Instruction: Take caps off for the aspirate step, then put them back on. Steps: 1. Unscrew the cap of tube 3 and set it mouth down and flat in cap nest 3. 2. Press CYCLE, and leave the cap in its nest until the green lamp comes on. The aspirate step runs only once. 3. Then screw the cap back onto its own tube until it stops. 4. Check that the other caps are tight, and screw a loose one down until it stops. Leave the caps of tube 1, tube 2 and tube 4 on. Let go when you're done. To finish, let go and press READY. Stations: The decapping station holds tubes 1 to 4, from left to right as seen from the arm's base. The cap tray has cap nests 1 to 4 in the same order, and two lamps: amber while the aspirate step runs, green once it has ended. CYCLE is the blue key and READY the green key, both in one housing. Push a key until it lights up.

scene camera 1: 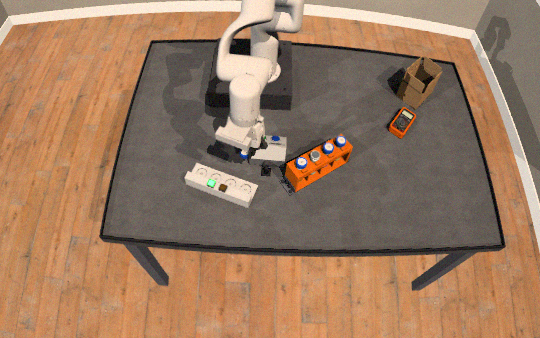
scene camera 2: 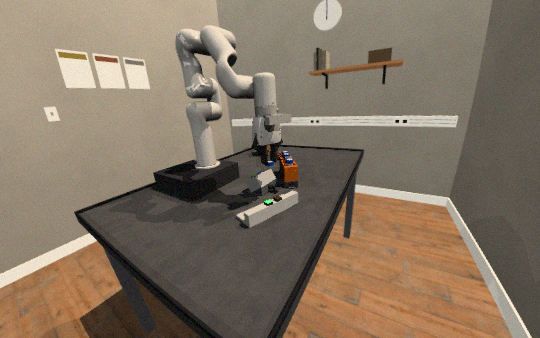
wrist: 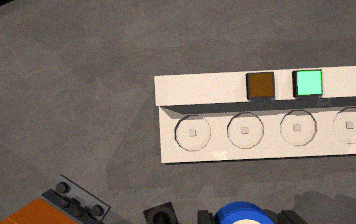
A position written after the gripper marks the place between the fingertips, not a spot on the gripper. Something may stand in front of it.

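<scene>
Scene camera 1 shows a cardboard box (scene camera 1: pixel 416 79); in the wrist view the box is out of frame. Scene camera 2 shows the gripper (scene camera 2: pixel 269 162).
</scene>
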